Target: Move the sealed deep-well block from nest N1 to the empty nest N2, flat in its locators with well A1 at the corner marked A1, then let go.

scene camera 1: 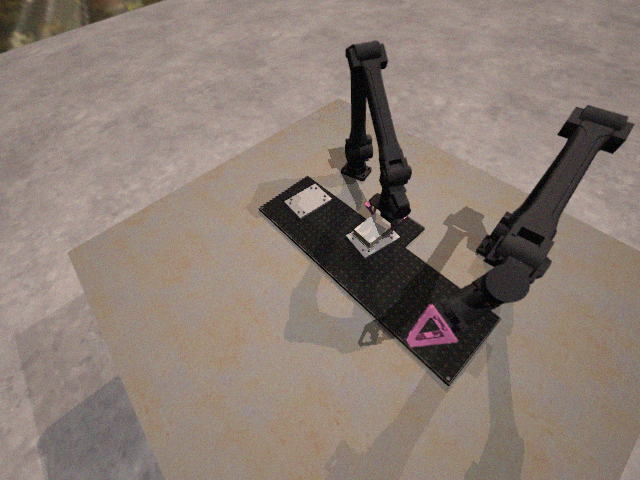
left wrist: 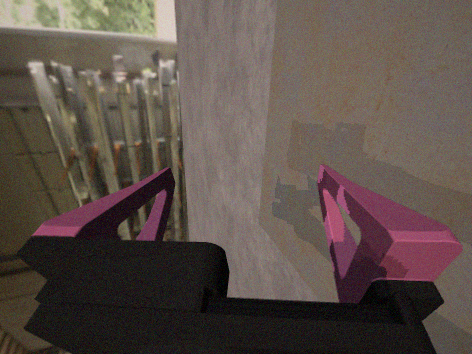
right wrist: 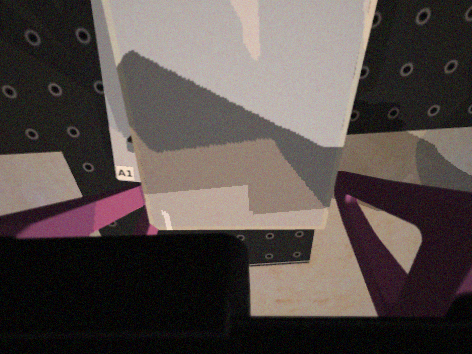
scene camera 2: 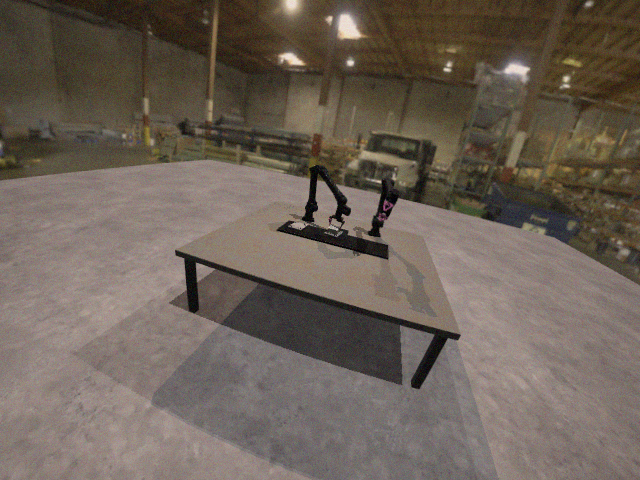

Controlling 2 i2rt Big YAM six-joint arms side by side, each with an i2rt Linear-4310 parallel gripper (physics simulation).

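Where they show: left gripper, fingertip midpoint: (scene camera 1: 409, 340) (left wrist: 243, 174) (scene camera 2: 382, 215); right gripper, fingertip midpoint: (scene camera 1: 382, 221) (right wrist: 247, 185); left arm's base, link origin: (scene camera 2: 374, 234); right arm's base, link origin: (scene camera 1: 356, 171) (scene camera 2: 308, 219).
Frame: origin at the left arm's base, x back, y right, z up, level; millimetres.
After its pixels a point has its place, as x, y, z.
Note:
The sealed deep-well block (scene camera 1: 370, 230) @(-247, 384, 69) (scene camera 2: 336, 225) @(-192, 369, 77) (right wrist: 225, 110) @(-219, 377, 71), pale with a light top, sits on nest plate N1 (scene camera 1: 367, 252) @(-305, 351, 25) (scene camera 2: 330, 234) @(-305, 402, 25) near the middle of the black board. The A1 label (right wrist: 125, 173) @(-177, 305, 25) shows beside the block's near left corner in the right wrist view. Nest plate N2 (scene camera 1: 308, 199) @(-246, 698, 25) (scene camera 2: 297, 225) @(-253, 703, 25) is bare, at the board's far left end. My right gripper (scene camera 1: 386, 213) @(-170, 380, 49) (scene camera 2: 336, 221) @(-170, 380, 49) (right wrist: 247, 185) @(-170, 380, 49) is open at the block, its fingertips either side of the block's near end; contact is hidden. My left gripper (scene camera 1: 433, 330) (scene camera 2: 385, 210) @(-595, 68, 347) (left wrist: 243, 174) @(-595, 68, 347) is open and empty above the board's right end.
The black perforated board (scene camera 1: 356, 279) @(-412, 319, 13) (scene camera 2: 361, 246) @(-386, 132, 9) lies on the tan table (scene camera 1: 206, 310) @(-824, 643, 0) (scene camera 2: 268, 263) @(-955, 718, 0). The left arm (scene camera 1: 542, 206) @(-291, 11, 497) reaches over the board's near right end. The right arm (scene camera 1: 385, 124) @(-124, 449, 405) stands behind the board. Arm shadows cross the table and board.

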